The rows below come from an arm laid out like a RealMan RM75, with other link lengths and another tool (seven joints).
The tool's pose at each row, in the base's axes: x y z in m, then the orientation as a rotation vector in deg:
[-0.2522 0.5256 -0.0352 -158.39 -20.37 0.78]
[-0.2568 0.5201 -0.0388 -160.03 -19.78 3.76]
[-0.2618 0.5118 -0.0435 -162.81 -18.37 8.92]
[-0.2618 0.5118 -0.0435 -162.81 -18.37 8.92]
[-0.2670 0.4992 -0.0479 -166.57 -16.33 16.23]
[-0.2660 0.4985 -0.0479 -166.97 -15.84 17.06]
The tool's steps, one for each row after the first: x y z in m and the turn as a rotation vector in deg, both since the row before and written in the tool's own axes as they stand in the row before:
[-0.0059 0.0051 0.0017 -1.33 -2.14 0.92]
[-0.0069 0.0080 0.0023 -2.32 -3.60 1.83]
[0.0000 0.0000 0.0000 0.00 0.00 0.00]
[-0.0076 0.0120 0.0016 -3.39 -4.96 2.53]
[0.0008 0.0008 -0.0003 -0.34 -0.53 0.45]

